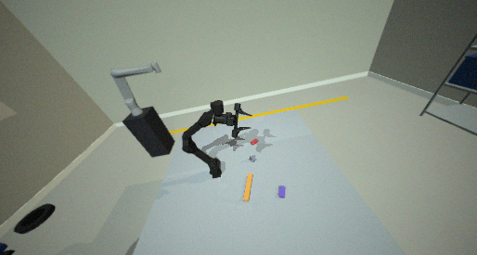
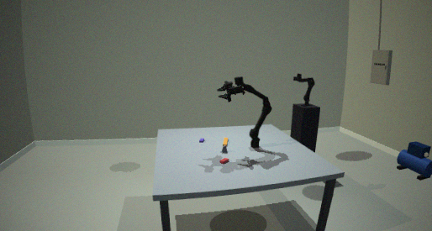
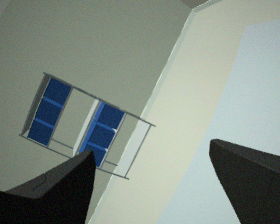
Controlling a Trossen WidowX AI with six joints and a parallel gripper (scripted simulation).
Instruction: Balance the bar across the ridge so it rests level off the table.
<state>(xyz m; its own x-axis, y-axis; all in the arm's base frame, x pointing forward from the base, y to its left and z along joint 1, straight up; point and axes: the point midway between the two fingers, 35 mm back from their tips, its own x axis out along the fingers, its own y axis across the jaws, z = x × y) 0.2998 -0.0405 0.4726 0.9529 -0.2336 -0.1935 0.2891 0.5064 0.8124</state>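
My gripper tip is 46 cm above the orange bar, 10 cm to the left of it and 10 cm past it. Round my gripper tip: small purple block 46 cm below, 17 cm to the right, 11 cm ahead; small red block 46 cm below, 31 cm to the left, 1 cm ahead.
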